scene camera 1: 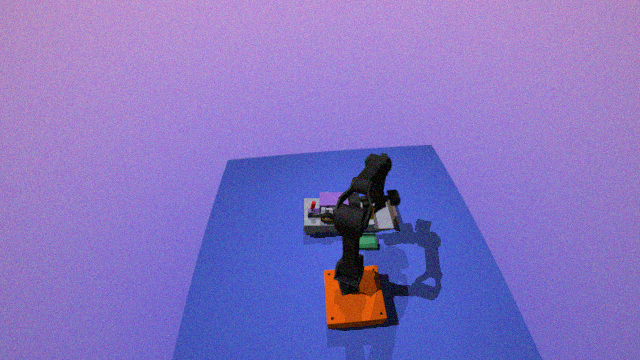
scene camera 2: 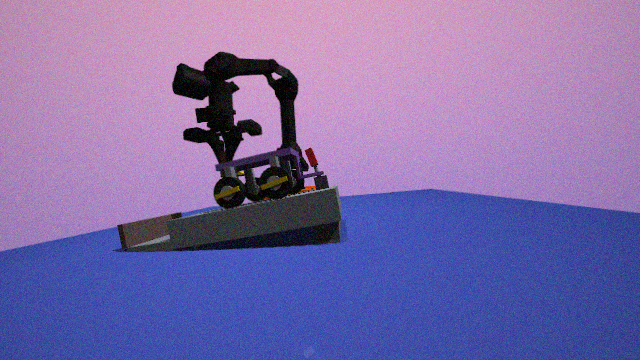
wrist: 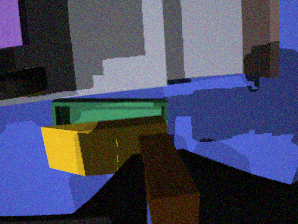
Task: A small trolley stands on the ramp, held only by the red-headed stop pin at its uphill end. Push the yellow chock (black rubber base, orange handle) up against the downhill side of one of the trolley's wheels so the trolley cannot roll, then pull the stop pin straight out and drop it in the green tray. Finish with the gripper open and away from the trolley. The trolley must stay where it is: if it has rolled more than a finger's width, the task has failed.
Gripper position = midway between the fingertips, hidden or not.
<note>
My gripper (scene camera 2: pixel 225 166) holds a yellow chock. Further things: a trolley (scene camera 2: pixel 275 182), a green tray (wrist: pixel 69 115) and a grey ramp (wrist: pixel 84 55).
My gripper is seen too in the wrist view (wrist: pixel 157 161).
</note>
